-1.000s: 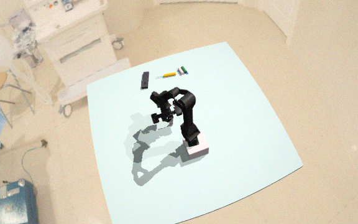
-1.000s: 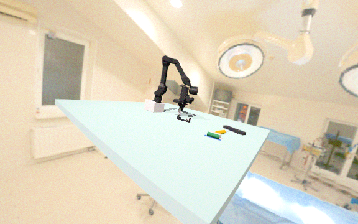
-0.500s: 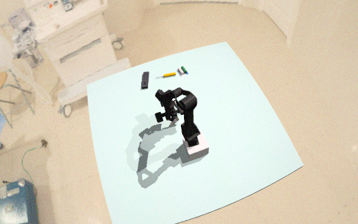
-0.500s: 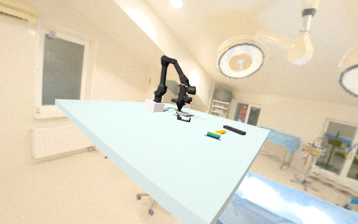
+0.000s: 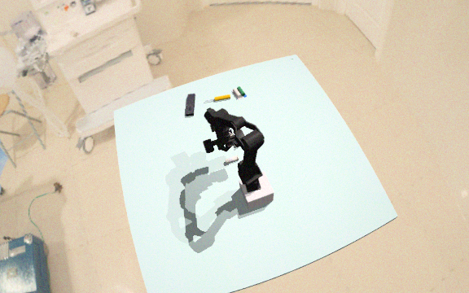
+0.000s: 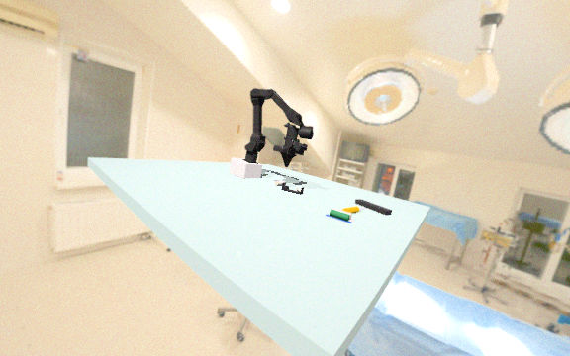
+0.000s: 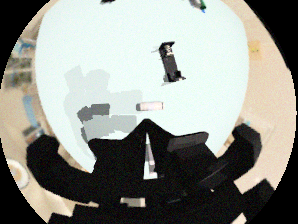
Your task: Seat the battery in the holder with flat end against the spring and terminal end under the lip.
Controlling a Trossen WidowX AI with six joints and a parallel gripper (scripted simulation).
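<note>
The battery lies 8 cm below my gripper tip and 2 cm to the right of it. From my gripper tip the other things lie so: black bar: 43 cm ahead, 13 cm to the left, 8 cm below.
</note>
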